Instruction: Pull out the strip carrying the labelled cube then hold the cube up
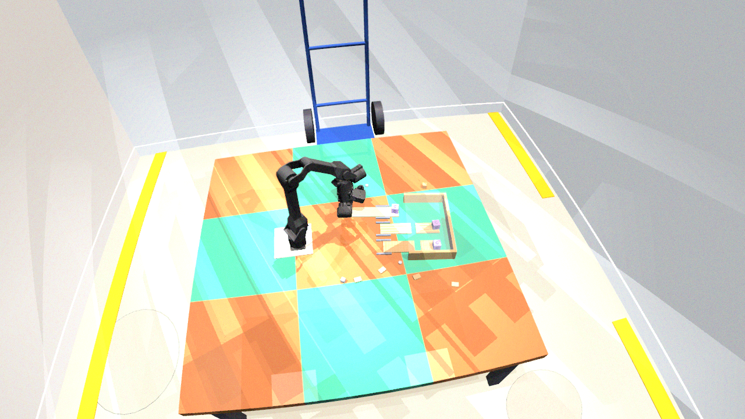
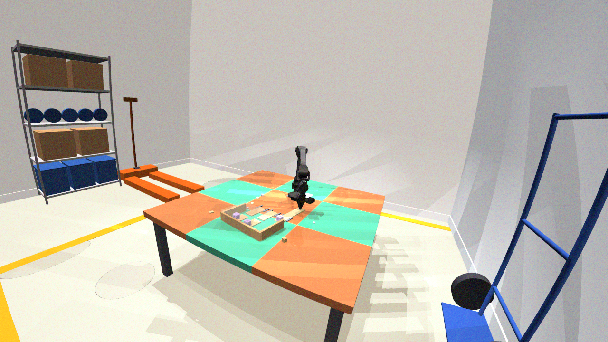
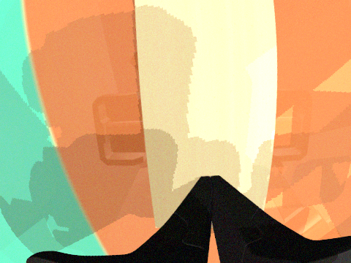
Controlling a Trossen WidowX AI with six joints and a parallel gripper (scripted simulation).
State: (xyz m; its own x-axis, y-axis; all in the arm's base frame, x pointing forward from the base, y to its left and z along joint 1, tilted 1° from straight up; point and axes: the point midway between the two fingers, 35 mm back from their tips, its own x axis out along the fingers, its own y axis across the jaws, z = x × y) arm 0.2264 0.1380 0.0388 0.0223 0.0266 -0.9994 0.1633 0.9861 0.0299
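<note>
The one-piece strip is 10 cm ahead of my gripper tip and 2 cm to the right of it.
</note>
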